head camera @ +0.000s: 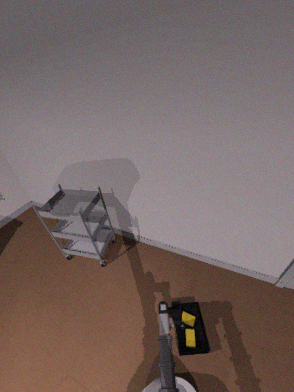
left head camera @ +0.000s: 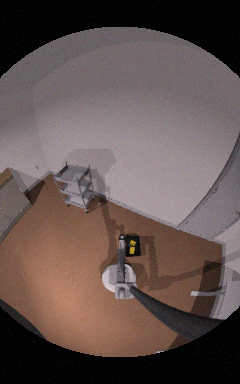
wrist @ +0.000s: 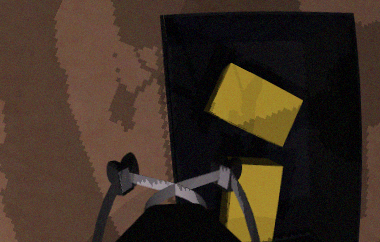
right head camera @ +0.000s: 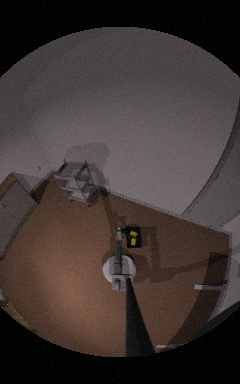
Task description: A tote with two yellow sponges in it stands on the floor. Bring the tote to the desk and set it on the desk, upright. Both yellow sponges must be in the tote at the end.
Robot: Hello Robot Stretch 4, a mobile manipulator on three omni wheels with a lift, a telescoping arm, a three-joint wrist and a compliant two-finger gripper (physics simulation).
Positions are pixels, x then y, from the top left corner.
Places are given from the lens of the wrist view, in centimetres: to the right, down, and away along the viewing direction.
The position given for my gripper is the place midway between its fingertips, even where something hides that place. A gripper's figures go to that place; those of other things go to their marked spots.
my gripper [wrist: 174,165]: -2, 5, 25
black tote [wrist: 314,57]: 17, -8, 29
